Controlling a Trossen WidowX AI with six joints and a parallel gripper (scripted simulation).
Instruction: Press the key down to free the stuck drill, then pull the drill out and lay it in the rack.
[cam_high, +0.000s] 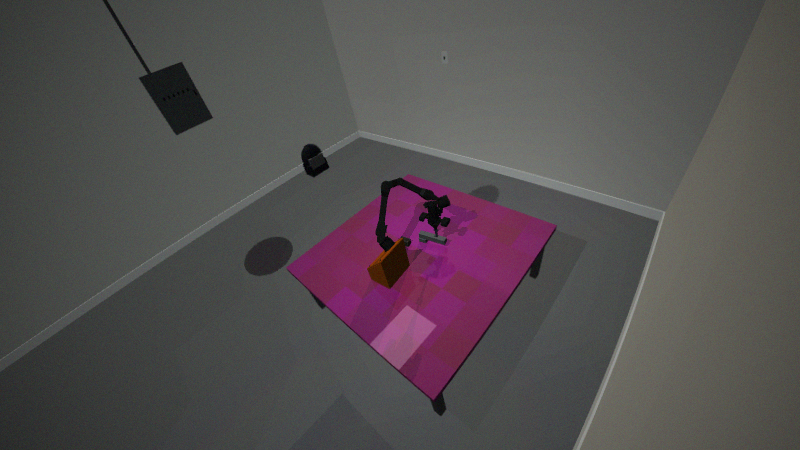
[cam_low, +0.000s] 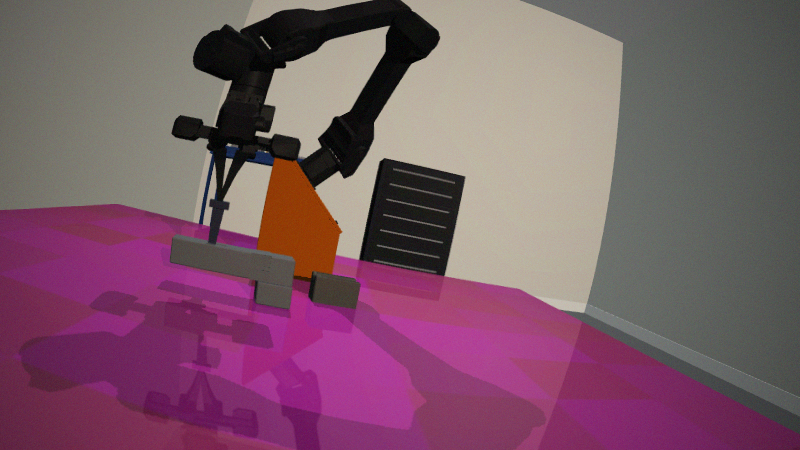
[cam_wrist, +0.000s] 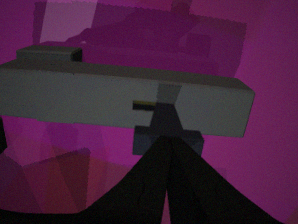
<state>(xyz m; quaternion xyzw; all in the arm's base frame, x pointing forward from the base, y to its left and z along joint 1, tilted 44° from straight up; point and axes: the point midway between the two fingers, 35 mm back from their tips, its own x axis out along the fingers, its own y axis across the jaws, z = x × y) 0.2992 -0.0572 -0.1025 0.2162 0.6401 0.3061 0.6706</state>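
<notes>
My gripper tip is 30 mm above the dark key. The rest, counted from my gripper tip: drill 10 mm behind, 50 mm to the left, 80 mm below; rack 110 mm behind, 190 mm to the left, 110 mm below; grey housing 10 mm behind, 30 mm to the left, 80 mm below.
</notes>
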